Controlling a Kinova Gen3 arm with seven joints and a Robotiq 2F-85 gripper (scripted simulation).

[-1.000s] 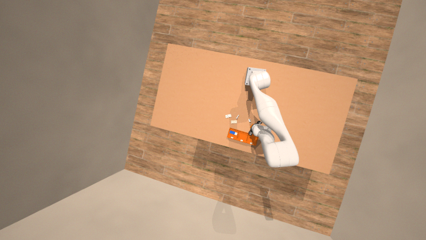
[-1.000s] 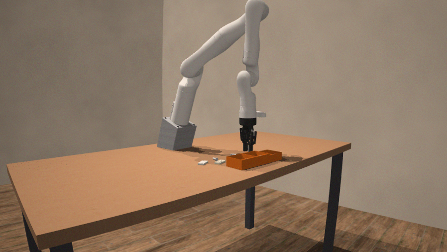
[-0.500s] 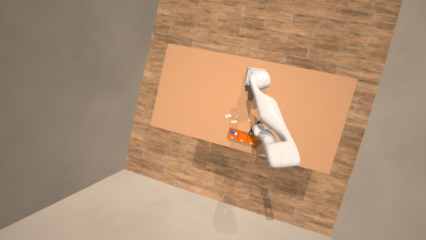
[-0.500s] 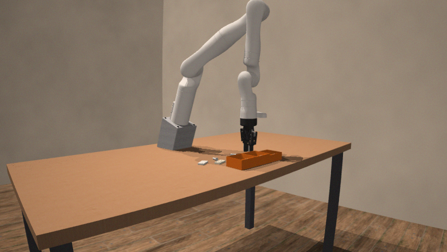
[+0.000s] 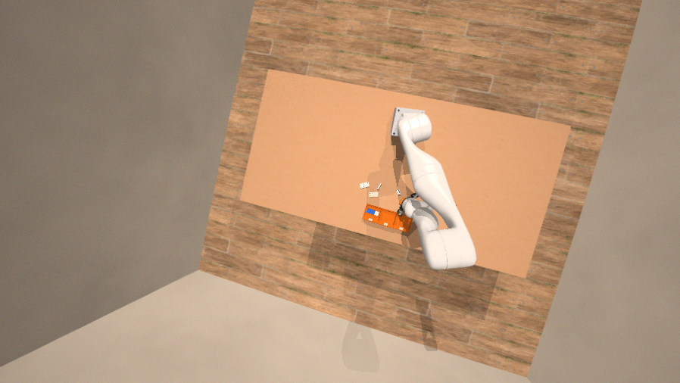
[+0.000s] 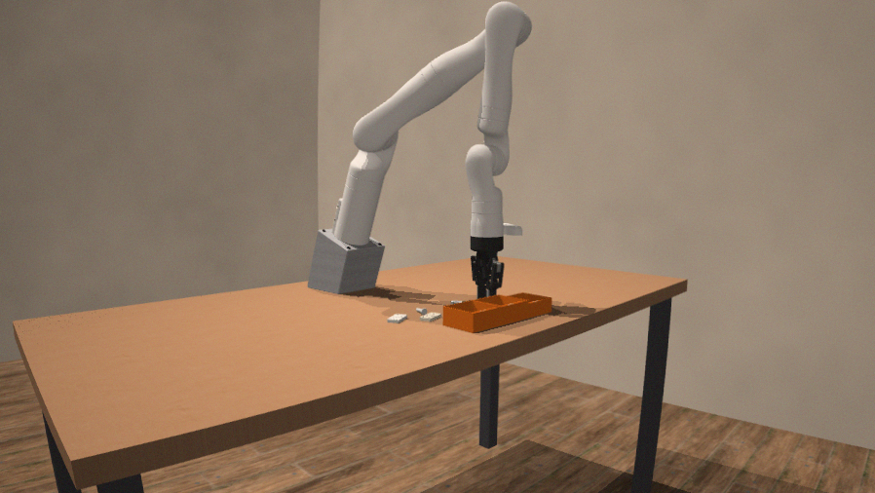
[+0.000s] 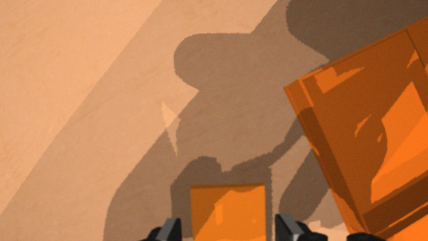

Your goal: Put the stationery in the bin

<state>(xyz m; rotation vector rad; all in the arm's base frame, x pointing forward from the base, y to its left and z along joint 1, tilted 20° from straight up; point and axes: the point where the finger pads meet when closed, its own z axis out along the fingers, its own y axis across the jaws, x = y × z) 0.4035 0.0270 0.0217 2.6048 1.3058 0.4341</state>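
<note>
The orange flat pad is 20 mm below my hand. From my hand the other things lie so: tray (80 mm ahead, 90 mm to the right); then pencil sharpener (60 mm behind, 40 mm to the right, 10 mm below); then small bolt (80 mm behind, 140 mm to the right, 20 mm below).
</note>
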